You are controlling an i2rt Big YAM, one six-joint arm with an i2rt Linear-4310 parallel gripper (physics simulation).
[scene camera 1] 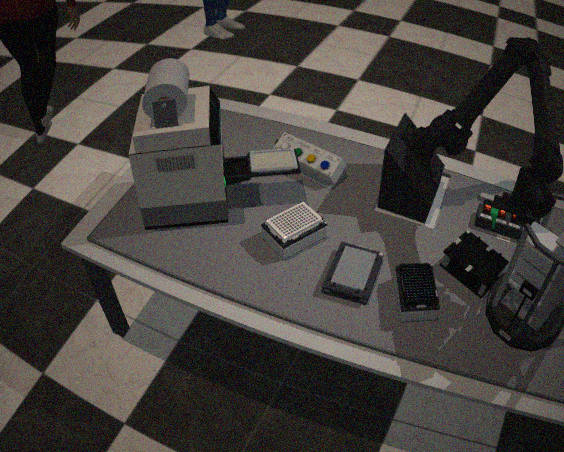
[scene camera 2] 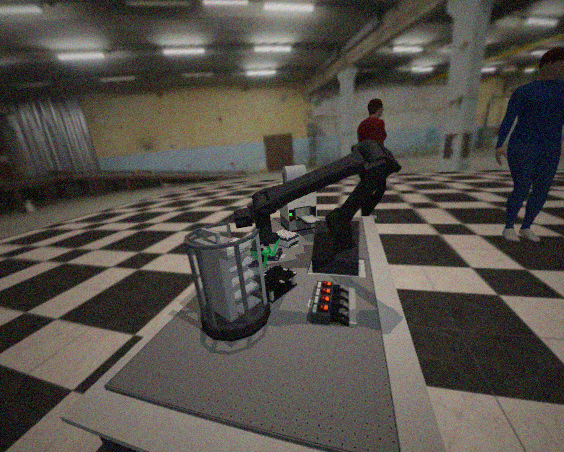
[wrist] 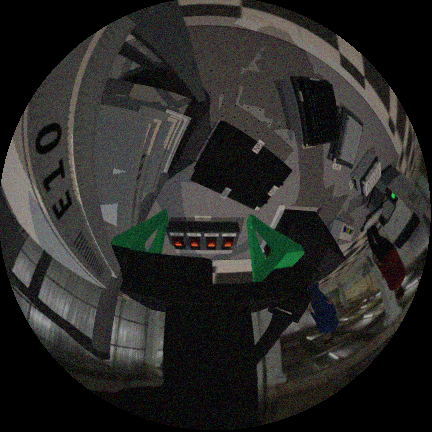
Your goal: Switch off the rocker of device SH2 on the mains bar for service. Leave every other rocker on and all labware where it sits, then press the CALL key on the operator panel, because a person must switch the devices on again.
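Places are measured from the arm's base along level axes (x ahead, y left, z up), in millimetres.
Pixels of known places: gripper, fingertip midpoint: (scene camera 1: 509, 233) (scene camera 2: 268, 261) (wrist: 207, 215); arm's base, link origin: (scene camera 1: 415, 145) (scene camera 2: 343, 235) (wrist: 302, 270).
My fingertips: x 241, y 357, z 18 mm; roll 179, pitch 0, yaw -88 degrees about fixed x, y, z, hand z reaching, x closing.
Ahead of a thing's pixels: the offset from my fingertips to its top centre.
The mains bar (scene camera 1: 507, 229) (scene camera 2: 320, 317) (wrist: 202, 227) lies near the arm's base. Its several rockers all glow orange in the wrist view; their labels are too blurred to read, so I cannot tell which is SH2. My gripper (scene camera 2: 265, 254) (wrist: 207, 215) has green fingers, open and empty. It hangs above the table; in the wrist view the bar shows between the fingers, and in scene camera 2 the fingers are apart from the bar, to its left. The operator panel @(144 mm back, 666 mm right, 84 mm down) (scene camera 1: 320, 167) (wrist: 345, 231) has green, yellow and blue keys; its lettering is unreadable.
A caged stacker @(92 mm ahead, 131 mm left, 184 mm up) (scene camera 1: 525, 320) (scene camera 2: 227, 285) and a black device @(15 mm ahead, 65 mm right, 92 mm down) (scene camera 1: 475, 262) (wrist: 240, 165) stand near the bar. A black rack @(186 mm ahead, 188 mm right, 99 mm down) (scene camera 1: 417, 287), a grey-topped plate @(187 mm ahead, 364 mm right, 134 mm down) (scene camera 1: 355, 267), a white plate @(142 mm ahead, 562 mm right, 99 mm down) (scene camera 1: 295, 221) and a machine @(162 mm ahead, 915 mm right, 288 mm up) (scene camera 1: 180, 185) with a plate on its tray stand farther along.
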